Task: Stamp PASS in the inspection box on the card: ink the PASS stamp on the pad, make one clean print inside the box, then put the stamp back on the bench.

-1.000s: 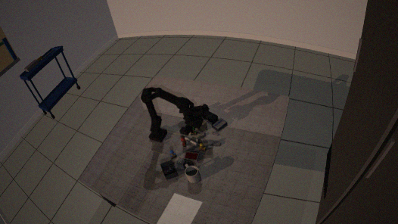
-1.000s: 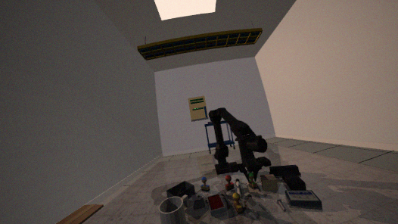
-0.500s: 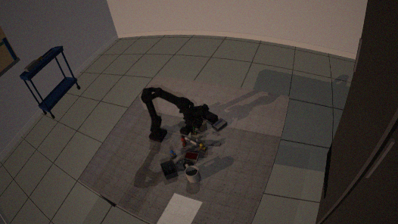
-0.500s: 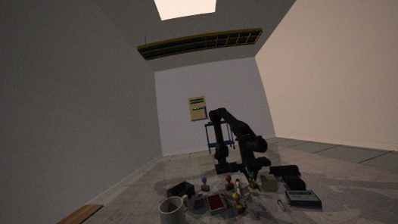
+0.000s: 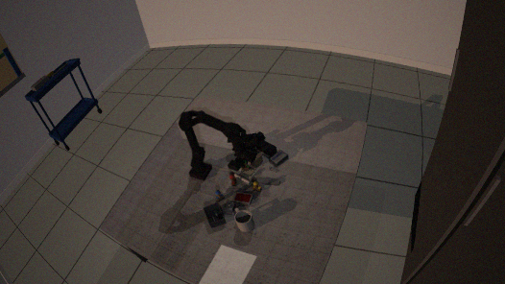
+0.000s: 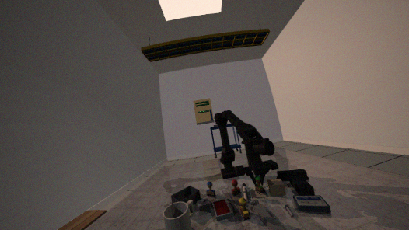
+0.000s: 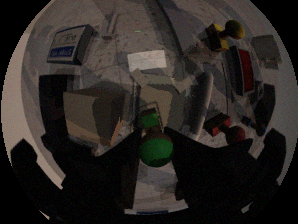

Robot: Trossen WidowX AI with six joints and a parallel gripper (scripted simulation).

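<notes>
Now: the pale card 1 cm ahead of my gripper tip, 1 cm to the right of it and 3 cm below it. The rest, counted from my gripper tip: cardboard box: 2 cm ahead, 7 cm to the left, 1 cm below; red-knobbed stamp: 1 cm behind, 11 cm to the right, 1 cm below; green-knobbed stamp: right at my gripper tip.
</notes>
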